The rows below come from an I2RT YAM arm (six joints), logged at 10 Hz.
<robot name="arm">
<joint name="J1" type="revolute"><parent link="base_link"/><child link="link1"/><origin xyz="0.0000 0.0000 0.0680"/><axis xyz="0 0 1"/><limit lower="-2.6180" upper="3.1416"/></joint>
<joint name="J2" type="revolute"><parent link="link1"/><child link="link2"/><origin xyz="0.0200 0.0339 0.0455"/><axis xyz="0 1 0"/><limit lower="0.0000" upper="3.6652"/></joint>
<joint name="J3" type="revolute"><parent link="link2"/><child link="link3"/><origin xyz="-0.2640 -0.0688 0.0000"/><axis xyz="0 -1 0"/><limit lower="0.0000" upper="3.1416"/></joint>
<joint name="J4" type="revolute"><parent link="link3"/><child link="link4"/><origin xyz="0.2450 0.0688 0.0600"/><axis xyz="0 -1 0"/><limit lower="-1.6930" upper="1.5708"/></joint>
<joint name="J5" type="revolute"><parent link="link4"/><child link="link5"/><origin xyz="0.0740 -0.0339 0.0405"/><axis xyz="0 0 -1"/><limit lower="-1.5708" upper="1.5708"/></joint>
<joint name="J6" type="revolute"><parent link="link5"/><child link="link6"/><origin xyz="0.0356 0.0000 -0.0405"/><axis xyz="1 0 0"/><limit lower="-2.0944" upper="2.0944"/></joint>
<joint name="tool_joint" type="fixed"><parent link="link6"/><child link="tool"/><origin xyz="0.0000 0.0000 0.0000" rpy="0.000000 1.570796 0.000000"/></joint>
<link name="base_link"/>
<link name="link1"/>
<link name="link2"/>
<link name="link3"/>
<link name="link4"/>
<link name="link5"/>
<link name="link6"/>
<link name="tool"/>
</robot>
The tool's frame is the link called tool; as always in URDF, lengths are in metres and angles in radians.
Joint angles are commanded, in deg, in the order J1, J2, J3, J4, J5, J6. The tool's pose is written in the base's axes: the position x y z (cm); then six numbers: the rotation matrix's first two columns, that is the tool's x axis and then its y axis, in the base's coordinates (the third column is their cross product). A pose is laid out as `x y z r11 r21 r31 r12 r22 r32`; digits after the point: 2 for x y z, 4 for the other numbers.
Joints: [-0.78, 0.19, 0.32, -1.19, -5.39, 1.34]
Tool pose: 11.03 0.18 17.29 -0.0204 0.0236 -0.9995 -0.0799 0.9965 0.0251
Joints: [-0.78, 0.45, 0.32, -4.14, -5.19, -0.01]
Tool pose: 11.03 0.17 16.69 -0.0744 0.0008 -0.9972 -0.0767 0.9970 0.0066
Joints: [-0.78, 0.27, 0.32, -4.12, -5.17, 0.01]
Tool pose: 11.02 0.17 16.72 -0.0710 0.0011 -0.9975 -0.0763 0.9971 0.0066
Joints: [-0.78, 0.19, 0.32, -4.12, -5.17, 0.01]
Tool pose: 11.01 0.17 16.73 -0.0696 0.0011 -0.9976 -0.0763 0.9971 0.0064
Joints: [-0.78, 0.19, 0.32, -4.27, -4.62, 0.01]
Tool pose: 11.01 0.14 16.70 -0.0722 0.0012 -0.9974 -0.0667 0.9978 0.0060
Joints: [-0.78, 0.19, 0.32, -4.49, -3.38, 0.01]
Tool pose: 11.01 0.06 16.66 -0.0760 0.0012 -0.9971 -0.0452 0.9990 0.0047
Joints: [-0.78, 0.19, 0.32, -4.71, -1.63, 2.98]
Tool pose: 11.01 -0.05 16.62 -0.0805 0.0531 -0.9953 -0.0106 0.9985 0.0541
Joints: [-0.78, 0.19, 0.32, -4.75, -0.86, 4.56]
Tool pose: 11.01 -0.10 16.61 -0.0804 0.0806 -0.9935 0.0051 0.9967 0.0804
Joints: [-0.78, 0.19, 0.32, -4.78, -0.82, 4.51]
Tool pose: 11.01 -0.10 16.60 -0.0809 0.0797 -0.9935 0.0057 0.9968 0.0795
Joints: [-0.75, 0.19, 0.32, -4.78, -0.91, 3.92]
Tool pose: 11.01 -0.09 16.60 -0.0811 0.0694 -0.9943 0.0028 0.9976 0.0694
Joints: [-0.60, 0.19, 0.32, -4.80, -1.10, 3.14]
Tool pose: 11.01 -0.05 16.60 -0.0818 0.0556 -0.9951 -0.0042 0.9984 0.0562
